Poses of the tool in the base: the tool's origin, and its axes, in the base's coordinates. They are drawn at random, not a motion.
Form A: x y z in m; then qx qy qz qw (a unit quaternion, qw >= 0).
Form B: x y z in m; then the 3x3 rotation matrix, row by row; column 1 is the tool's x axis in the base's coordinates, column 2 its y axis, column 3 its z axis. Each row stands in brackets. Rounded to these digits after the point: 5 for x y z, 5 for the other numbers.
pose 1, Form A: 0.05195 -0.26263 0.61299 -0.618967 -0.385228 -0.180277 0.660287
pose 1, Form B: [0.05195 -0.26263 0.61299], [[0.63820 0.71496 -0.28555], [0.23882 0.16876 0.95629], [0.73189 -0.67850 -0.06304]]
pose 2, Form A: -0.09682 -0.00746 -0.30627 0.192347 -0.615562 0.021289 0.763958
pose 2, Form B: [-0.09682 -0.00746 -0.30627], [[0.24126 -0.26933 -0.93234], [-0.20428 0.92510 -0.32010], [0.94872 0.26768 0.16817]]
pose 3, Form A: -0.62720 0.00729 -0.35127 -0.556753 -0.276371 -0.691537 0.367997
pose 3, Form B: [-0.62720 0.00729 -0.35127], [[-0.10921 0.81671 0.56662], [-0.20123 -0.57639 0.79201], [0.97344 -0.02753 0.22729]]
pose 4, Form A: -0.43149 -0.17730 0.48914 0.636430 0.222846 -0.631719 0.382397
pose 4, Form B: [-0.43149 -0.17730 0.48914], [[0.10254 0.76679 -0.63366], [-0.19948 -0.60822 -0.76829], [-0.97452 0.20519 0.09059]]
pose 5, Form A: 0.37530 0.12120 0.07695 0.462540 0.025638 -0.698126 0.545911
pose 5, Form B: [0.37530 0.12120 0.07695], [[0.02392 0.78595 -0.61783], [-0.73851 -0.40265 -0.54081], [-0.67382 0.46921 0.57080]]
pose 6, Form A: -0.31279 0.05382 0.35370 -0.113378 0.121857 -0.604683 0.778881
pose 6, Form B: [-0.31279 0.05382 0.35370], [[0.23902 0.91432 0.32694], [-0.96958 0.24301 0.02925], [-0.05271 -0.32399 0.94459]]
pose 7, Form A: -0.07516 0.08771 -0.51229 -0.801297 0.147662 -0.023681 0.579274
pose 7, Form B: [-0.07516 0.08771 -0.51229], [[0.95527 -0.20921 0.20902], [-0.26408 -0.28528 0.92135], [-0.13312 -0.93533 -0.32776]]
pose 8, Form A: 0.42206 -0.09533 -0.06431 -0.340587 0.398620 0.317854 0.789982
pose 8, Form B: [0.42206 -0.09533 -0.06431], [[0.48014 -0.77373 0.41329], [0.23067 0.56594 0.79152], [-0.84632 -0.28471 0.45021]]
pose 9, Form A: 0.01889 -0.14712 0.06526 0.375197 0.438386 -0.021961 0.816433
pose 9, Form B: [0.01889 -0.14712 0.06526], [[0.61467 0.36482 0.69935], [0.29310 0.71749 -0.63190], [-0.73230 0.59339 0.33409]]
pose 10, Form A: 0.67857 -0.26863 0.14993 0.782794 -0.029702 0.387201 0.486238
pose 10, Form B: [0.67857 -0.26863 0.14993], [[0.69839 -0.42304 0.57731], [0.33004 -0.52538 -0.78425], [0.63508 0.73825 -0.22730]]
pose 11, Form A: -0.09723 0.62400 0.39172 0.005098 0.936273 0.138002 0.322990
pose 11, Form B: [-0.09723 0.62400 0.39172], [[-0.79130 -0.07960 0.60622], [0.09869 0.96186 0.25512], [-0.60341 0.26171 -0.75327]]
